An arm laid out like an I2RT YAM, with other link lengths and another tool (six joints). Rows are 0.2 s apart.
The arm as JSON. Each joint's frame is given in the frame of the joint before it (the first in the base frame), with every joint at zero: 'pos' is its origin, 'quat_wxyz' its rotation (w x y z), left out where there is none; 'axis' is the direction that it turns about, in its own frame. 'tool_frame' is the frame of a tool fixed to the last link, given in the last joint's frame.
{
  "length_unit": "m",
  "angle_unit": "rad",
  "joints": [
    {
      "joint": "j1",
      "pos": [
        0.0,
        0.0,
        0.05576
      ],
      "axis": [
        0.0,
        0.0,
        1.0
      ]
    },
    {
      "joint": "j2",
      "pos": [
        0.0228,
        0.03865,
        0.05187
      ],
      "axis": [
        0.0,
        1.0,
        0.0
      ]
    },
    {
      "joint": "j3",
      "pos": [
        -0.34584,
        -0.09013,
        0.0
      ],
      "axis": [
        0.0,
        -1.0,
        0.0
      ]
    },
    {
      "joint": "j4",
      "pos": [
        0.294,
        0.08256,
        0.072
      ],
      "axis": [
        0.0,
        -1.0,
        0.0
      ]
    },
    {
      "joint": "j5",
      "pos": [
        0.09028,
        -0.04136,
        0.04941
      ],
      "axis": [
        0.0,
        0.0,
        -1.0
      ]
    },
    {
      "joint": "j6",
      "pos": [
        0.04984,
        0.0,
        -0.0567
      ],
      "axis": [
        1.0,
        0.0,
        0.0
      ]
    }
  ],
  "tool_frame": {
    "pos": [
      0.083,
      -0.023,
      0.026
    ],
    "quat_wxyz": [
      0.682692,
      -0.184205,
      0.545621,
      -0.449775
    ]
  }
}
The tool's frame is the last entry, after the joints.
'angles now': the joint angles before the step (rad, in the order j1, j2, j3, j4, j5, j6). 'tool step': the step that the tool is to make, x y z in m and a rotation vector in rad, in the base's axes. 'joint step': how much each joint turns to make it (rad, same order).
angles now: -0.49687, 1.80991, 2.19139, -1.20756, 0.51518, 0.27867
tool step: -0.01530, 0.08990, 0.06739, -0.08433, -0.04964, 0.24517
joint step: 0.15641, -0.16136, 0.00498, -0.03054, -0.02555, -0.11673
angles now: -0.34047, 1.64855, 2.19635, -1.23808, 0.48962, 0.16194
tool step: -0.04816, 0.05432, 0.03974, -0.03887, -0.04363, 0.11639
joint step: 0.09652, -0.13848, -0.00002, -0.06865, -0.00076, -0.03587
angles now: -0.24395, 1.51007, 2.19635, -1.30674, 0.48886, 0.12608
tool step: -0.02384, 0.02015, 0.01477, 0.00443, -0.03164, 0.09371
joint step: 0.01679, -0.06676, -0.00003, -0.02059, -0.07018, -0.03738
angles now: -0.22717, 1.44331, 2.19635, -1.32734, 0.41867, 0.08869
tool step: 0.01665, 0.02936, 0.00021, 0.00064, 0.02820, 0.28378
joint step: -0.00038, -0.01297, -0.00001, 0.00802, -0.23766, -0.16365
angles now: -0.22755, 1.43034, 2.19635, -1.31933, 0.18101, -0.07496
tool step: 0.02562, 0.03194, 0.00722, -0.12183, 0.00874, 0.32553
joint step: -0.00002, 0.01068, -0.00002, 0.04921, -0.22013, -0.26971
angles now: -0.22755, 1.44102, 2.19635, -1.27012, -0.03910, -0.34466
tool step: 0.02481, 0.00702, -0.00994, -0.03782, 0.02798, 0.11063
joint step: -0.00191, 0.04081, -0.00118, 0.01603, -0.07554, -0.09423
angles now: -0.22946, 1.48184, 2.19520, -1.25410, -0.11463, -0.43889
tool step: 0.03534, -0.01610, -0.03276, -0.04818, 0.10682, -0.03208
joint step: -0.00074, 0.08164, 0.00000, -0.01488, 0.06562, -0.04195
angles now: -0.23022, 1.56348, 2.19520, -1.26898, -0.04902, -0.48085
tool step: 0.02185, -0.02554, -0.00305, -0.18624, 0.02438, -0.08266
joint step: -0.00001, 0.04504, 0.00005, 0.06788, 0.17661, -0.10300
